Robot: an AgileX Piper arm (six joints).
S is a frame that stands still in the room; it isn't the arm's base.
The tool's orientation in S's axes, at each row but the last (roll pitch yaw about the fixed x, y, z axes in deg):
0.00, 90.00, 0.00
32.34, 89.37, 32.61
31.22, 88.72, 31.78
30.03, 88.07, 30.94
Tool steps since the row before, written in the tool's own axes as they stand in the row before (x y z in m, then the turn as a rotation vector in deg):
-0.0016, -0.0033, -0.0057, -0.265, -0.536, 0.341
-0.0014, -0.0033, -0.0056, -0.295, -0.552, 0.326
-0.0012, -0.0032, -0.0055, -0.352, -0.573, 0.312
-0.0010, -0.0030, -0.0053, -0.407, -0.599, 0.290
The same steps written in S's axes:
-0.0057, -0.0033, 0.0016, 0.341, -0.536, 0.265
-0.0056, -0.0033, 0.0013, 0.326, -0.552, 0.295
-0.0055, -0.0033, 0.0011, 0.311, -0.574, 0.351
-0.0053, -0.0031, 0.0008, 0.288, -0.601, 0.405

